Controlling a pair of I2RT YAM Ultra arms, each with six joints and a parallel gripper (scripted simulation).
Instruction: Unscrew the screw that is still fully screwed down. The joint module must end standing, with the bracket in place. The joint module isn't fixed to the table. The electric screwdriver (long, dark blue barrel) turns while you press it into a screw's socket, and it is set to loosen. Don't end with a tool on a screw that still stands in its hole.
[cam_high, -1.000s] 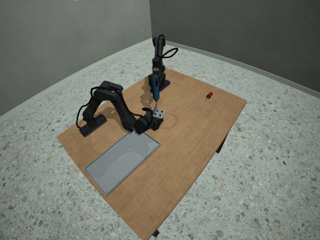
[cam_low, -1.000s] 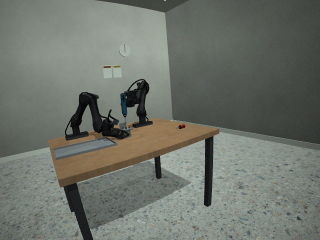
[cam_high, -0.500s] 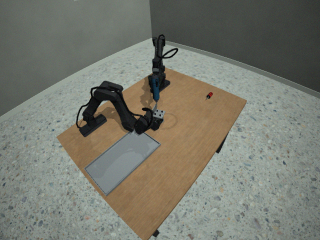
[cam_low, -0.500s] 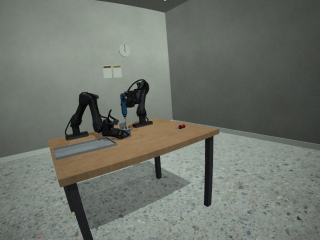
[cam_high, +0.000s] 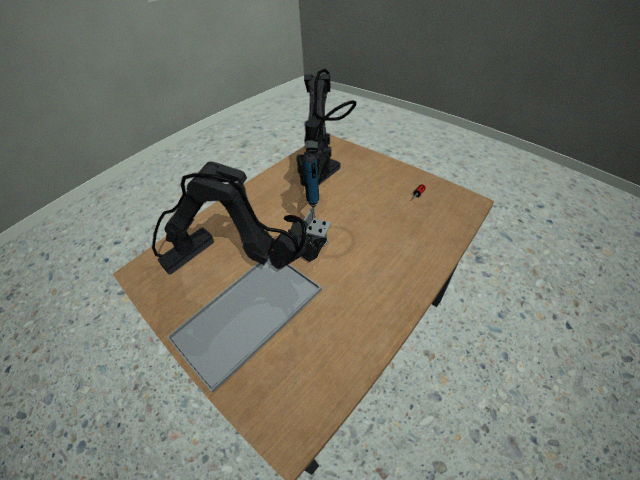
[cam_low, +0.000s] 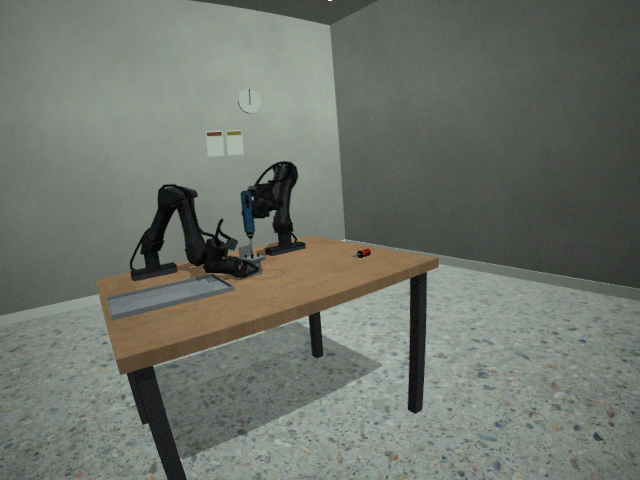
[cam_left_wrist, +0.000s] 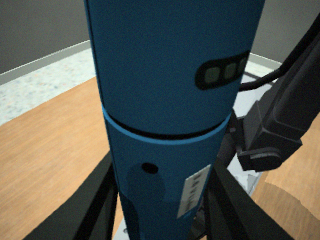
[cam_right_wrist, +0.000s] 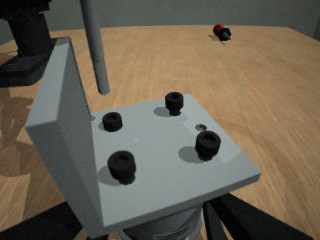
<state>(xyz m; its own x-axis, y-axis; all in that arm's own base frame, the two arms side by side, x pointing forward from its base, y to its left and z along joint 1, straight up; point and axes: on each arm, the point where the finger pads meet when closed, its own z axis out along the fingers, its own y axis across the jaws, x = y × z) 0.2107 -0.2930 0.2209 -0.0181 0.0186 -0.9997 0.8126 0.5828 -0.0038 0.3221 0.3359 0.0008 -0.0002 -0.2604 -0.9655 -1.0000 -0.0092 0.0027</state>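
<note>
The joint module is 1 cm above my right hand. From my right hand the other things lie so: grey L-shaped bracket (5 cm above); then flat grey tray (35 cm to the right, 7 cm ahead, 2 cm below); then screw (4 cm above, 2 cm behind, 1 cm to the left).
</note>
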